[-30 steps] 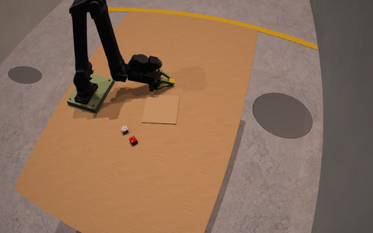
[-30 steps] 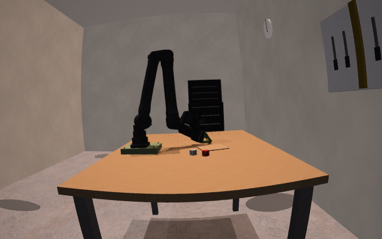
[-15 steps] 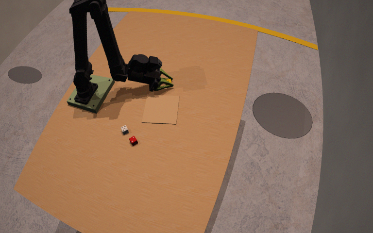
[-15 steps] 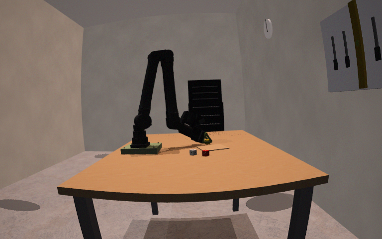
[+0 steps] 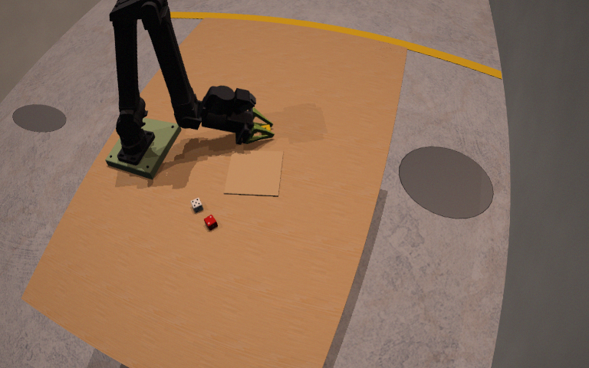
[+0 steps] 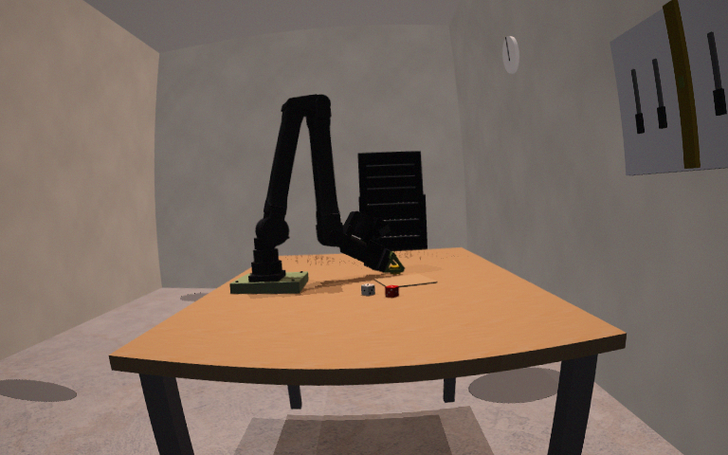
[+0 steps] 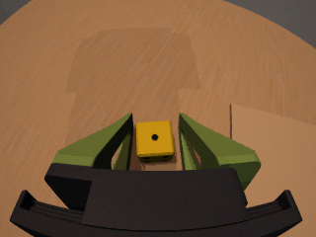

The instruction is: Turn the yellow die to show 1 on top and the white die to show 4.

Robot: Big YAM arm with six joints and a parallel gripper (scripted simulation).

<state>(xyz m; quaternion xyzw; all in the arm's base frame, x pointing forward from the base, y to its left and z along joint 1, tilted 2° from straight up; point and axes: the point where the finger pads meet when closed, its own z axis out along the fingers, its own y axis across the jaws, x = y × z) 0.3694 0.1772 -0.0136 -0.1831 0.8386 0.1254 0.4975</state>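
Right now my hand is 10 mm past the yellow die. From my hand the other things lie so: tan mat: 10 mm ahead, 140 mm to the right, 10 mm below; then red die: 40 mm behind, 320 mm to the right; then white die: 90 mm behind, 280 mm to the right.
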